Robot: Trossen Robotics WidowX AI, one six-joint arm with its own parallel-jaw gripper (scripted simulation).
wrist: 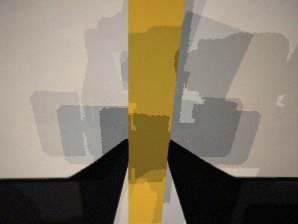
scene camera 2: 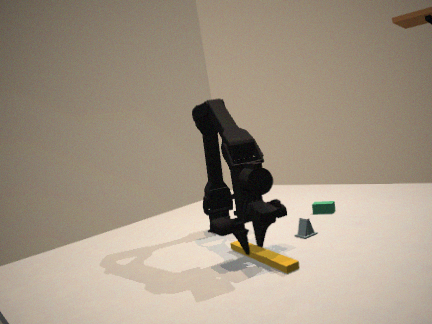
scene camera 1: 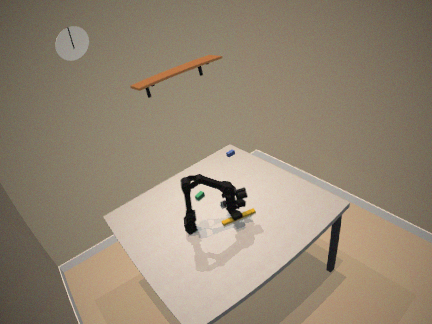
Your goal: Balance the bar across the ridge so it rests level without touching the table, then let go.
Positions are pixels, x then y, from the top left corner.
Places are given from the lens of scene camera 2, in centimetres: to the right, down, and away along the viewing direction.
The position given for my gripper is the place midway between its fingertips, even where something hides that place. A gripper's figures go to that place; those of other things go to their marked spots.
my gripper (scene camera 2: pixel 254 252): 9, 22, 83
yellow bar (scene camera 2: pixel 287 265): 15, 21, 70
